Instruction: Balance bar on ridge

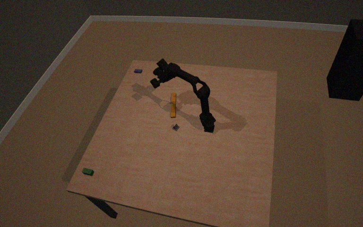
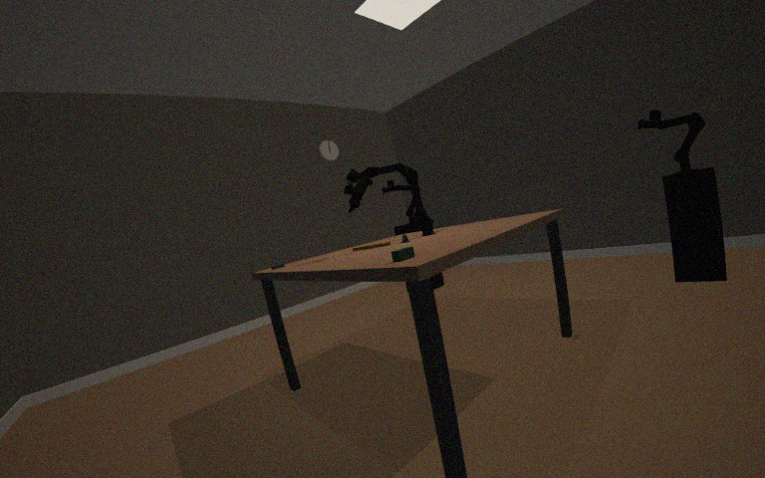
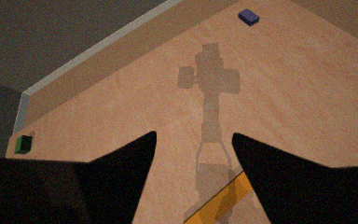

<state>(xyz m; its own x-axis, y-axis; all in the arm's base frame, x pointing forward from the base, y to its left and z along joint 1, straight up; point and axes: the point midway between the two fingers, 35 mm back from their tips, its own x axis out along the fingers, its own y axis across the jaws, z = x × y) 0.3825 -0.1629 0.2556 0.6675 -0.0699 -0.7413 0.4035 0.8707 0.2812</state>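
Right now my gripper tip is 90 mm past the orange bar and 220 mm above it. From my gripper tip the other things lie so: green block 330 mm ahead, 670 mm to the left, 210 mm below; blue block 330 mm ahead, 330 mm to the right, 220 mm below.
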